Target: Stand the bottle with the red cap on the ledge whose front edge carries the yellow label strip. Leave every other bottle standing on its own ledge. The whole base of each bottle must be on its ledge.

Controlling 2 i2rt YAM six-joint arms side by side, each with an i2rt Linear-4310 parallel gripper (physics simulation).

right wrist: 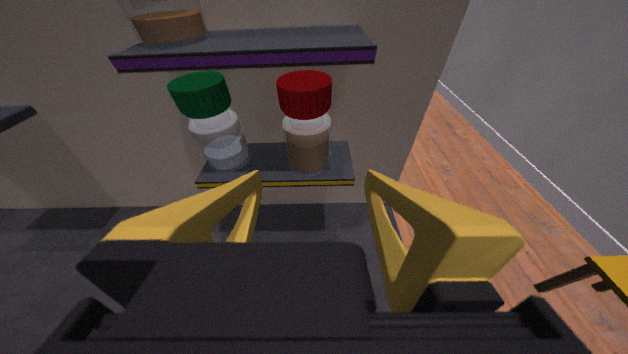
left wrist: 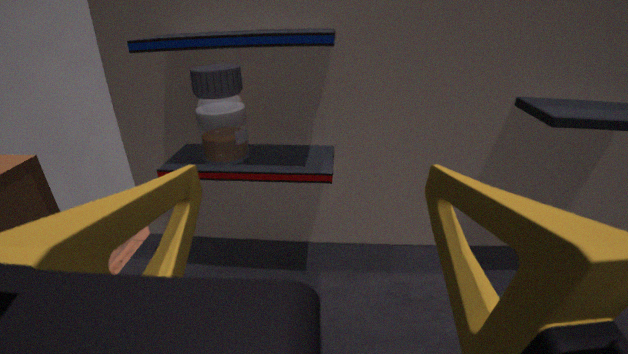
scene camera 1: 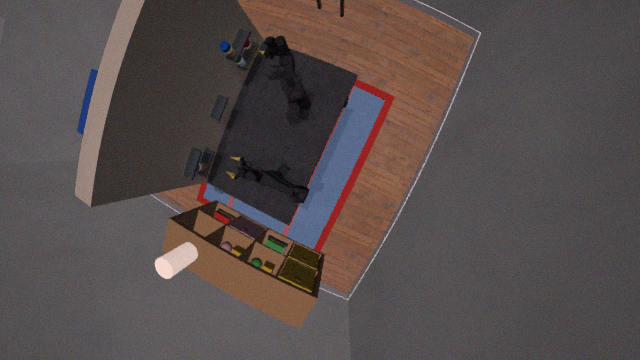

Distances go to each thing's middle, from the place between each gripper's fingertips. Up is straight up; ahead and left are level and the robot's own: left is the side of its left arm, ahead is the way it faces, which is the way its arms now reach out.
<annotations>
The red-strip ledge (left wrist: 297,159) is 230 mm ahead of my left hand, 100 mm below it and 80 mm to the left of it. The rest, counted from my left hand: green-capped bottle (right wrist: 203,97) (650 mm to the right, 200 mm ahead, 40 mm below); yellow-strip ledge (right wrist: 271,160) (720 mm to the right, 190 mm ahead, 100 mm below); purple-strip ledge (right wrist: 343,36) (720 mm to the right, 190 mm ahead, 40 mm above).
Right now my right hand is 12 cm short of the purple-strip ledge, 5 cm to the right of it and 5 cm below it. Also, from my right hand: green-capped bottle (13 cm ahead, 11 cm to the left, 3 cm below); then red-strip ledge (16 cm ahead, 85 cm to the left, 9 cm below); then yellow-strip ledge (12 cm ahead, 5 cm to the left, 9 cm below).
</annotations>
